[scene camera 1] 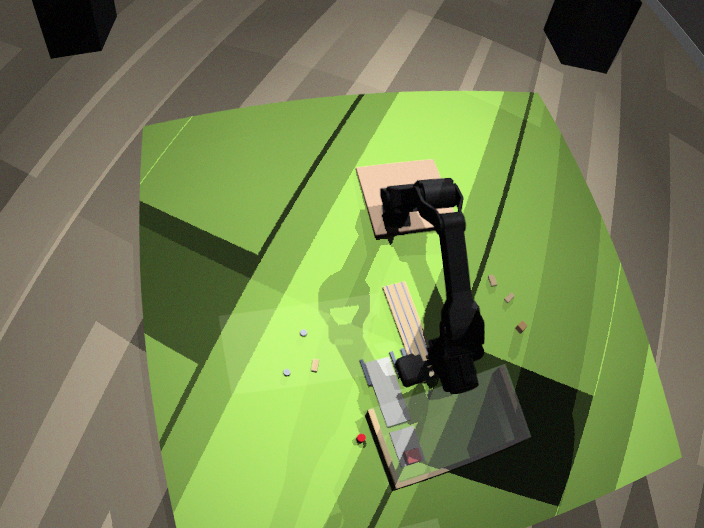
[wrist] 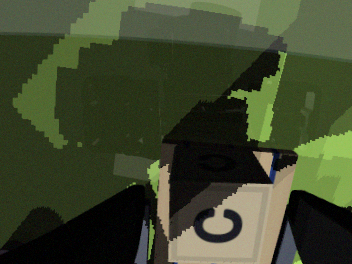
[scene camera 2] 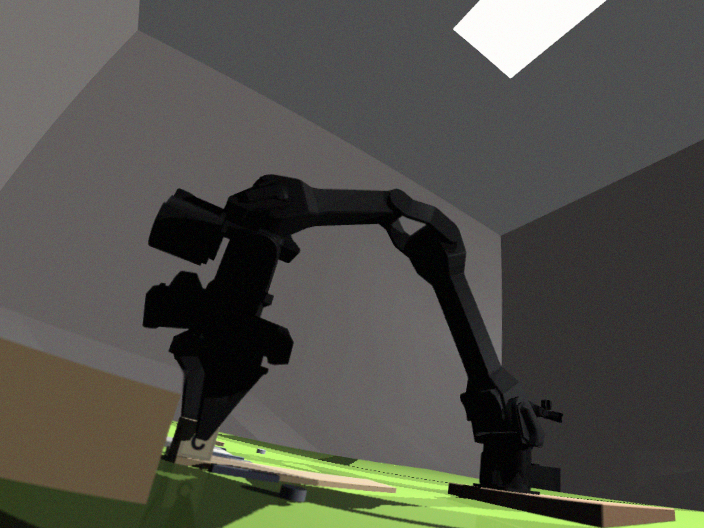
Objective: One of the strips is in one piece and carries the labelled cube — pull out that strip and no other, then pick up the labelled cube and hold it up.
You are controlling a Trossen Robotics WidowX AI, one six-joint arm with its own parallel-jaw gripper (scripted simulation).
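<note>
There's my gripper in the pictures, and you'd also find it in scene camera 1 and in the wrist view. A labelled cube shows too, along with a low tan-walled box.
</note>
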